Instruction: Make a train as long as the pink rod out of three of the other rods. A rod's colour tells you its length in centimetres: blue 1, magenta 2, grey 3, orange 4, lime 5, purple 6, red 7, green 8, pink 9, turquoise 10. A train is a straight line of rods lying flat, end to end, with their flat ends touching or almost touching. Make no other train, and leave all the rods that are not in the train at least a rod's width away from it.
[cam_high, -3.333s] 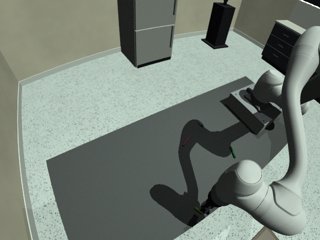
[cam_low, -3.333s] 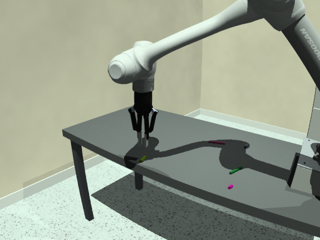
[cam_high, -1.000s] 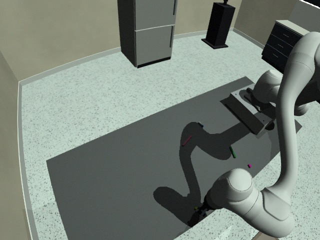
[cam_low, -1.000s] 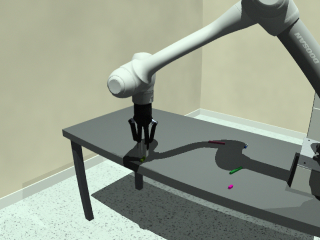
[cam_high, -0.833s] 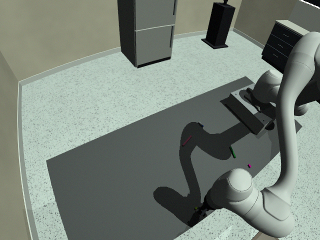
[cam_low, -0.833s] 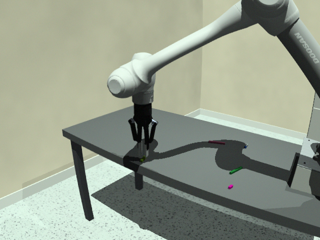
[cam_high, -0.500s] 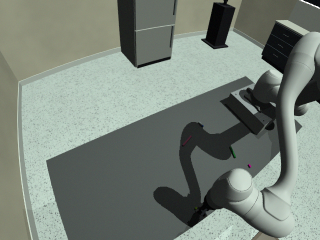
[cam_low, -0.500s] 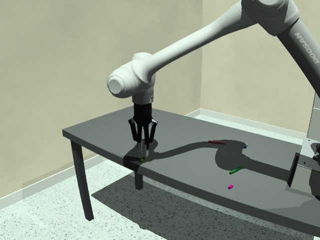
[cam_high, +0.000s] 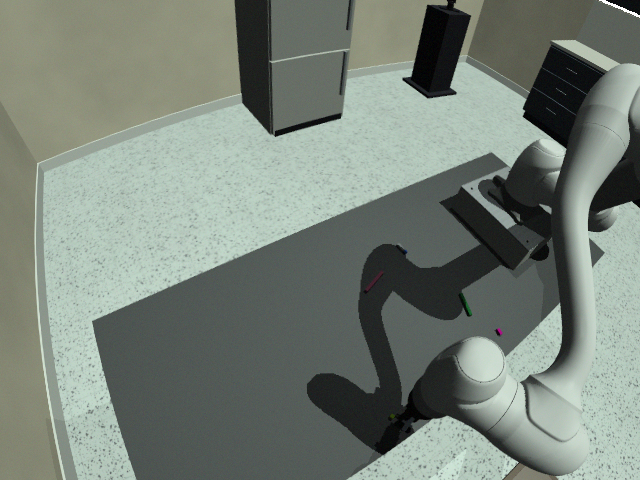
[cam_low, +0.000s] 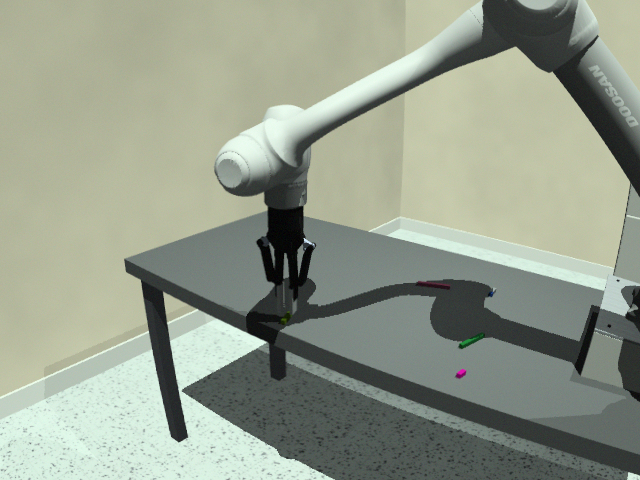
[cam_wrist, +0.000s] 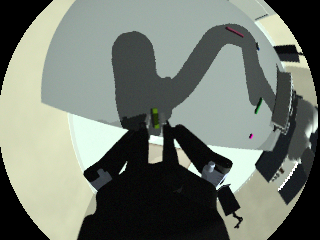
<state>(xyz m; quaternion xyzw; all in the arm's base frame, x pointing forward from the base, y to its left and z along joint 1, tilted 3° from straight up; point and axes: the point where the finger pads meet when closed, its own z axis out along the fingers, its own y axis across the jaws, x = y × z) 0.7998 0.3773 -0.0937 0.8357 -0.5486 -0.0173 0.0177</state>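
The lime rod lies 50 mm below my hand. Also, from my hand: magenta rod (430 mm behind, 50 mm to the right, 50 mm below); then pink rod (390 mm to the right, 170 mm behind, 50 mm below); then green rod (390 mm behind, 180 mm to the right, 50 mm below).
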